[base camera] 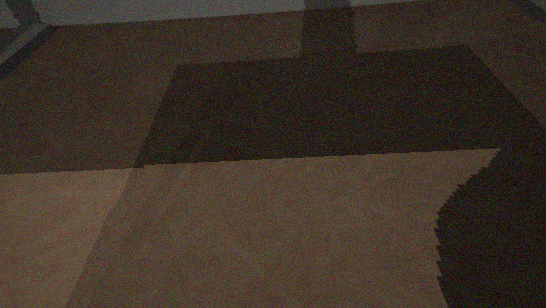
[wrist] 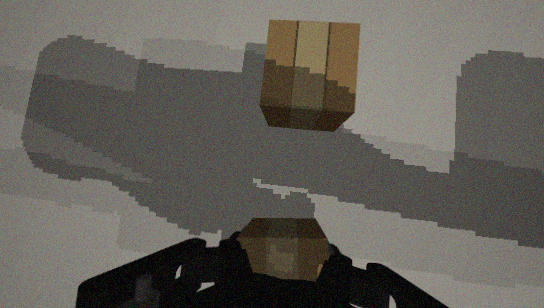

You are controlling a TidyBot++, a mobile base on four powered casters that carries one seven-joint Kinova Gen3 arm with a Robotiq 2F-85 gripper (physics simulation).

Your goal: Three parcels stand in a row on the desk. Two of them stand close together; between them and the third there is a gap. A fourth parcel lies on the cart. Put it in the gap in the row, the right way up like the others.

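Places are measured from the arm's base along level axes (x ahead, y left, z up), in centimetres.
Pixels of known places: gripper, fingertip midpoint: (wrist: 283, 243).
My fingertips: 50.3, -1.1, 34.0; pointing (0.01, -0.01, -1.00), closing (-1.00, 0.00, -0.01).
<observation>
Behind a point stands the place of what it marks, as x, y, z.
In the wrist view my gripper (wrist: 283, 243) @[50.3, -1.2, 34.0] is shut on a brown parcel (wrist: 282, 257) @[50.3, -1.7, 37.9] with a paler band down its middle. The parcel sits between the two black fingers, and its lower part is hidden by the gripper. One parcel of the row (wrist: 312, 65) @[49.6, -13.5, 38.1] stands on the pale grey desk (wrist: 410, 30) @[40.7, -20.7, 32.3] farther up the view, ahead of the held parcel and apart from it. It is orange-brown with a pale tape band, and its lower half is in shadow. The other two parcels of the row do not show. How high the held parcel hangs is hard to tell.
Broad dark shadows of the arm and gripper fall across the desk top. In the base camera view a brown floor (base camera: 280, 225) @[33.7, 2.0, -39.7] carries a large dark shadow, with a pale wall (base camera: 175, 9) @[101.9, 29.2, -37.2] at the back. The cart cannot be made out.
</observation>
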